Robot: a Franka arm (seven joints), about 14 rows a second.
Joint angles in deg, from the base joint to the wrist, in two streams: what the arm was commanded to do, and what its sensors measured. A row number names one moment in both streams.
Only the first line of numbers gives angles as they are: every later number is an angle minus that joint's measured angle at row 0.
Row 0, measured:
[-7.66 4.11 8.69 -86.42 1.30 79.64 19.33]
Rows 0 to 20, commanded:
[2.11 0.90 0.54 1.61 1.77 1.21 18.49]
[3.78 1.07 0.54 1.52 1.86 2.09 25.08]
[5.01 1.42 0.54 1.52 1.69 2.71 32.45]
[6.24 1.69 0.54 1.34 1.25 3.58 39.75]
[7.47 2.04 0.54 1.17 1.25 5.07 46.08]
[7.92 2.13 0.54 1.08 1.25 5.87 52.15]
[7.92 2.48 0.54 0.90 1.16 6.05 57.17]
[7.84 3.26 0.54 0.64 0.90 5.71 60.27]
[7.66 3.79 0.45 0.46 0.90 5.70 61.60]
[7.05 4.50 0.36 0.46 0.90 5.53 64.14]
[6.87 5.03 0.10 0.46 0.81 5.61 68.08]
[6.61 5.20 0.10 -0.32 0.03 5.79 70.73]
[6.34 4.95 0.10 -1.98 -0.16 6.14 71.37]
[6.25 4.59 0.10 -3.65 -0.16 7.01 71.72]
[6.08 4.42 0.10 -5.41 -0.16 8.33 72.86]
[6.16 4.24 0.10 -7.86 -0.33 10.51 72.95]
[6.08 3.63 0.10 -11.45 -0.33 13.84 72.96]
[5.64 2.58 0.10 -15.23 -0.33 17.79 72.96]
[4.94 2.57 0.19 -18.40 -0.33 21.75 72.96]
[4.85 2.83 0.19 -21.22 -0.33 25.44 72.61]
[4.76 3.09 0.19 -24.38 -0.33 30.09 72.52]
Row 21, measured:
[5.98 5.53 -0.52 -16.51 0.04 22.83 71.91]
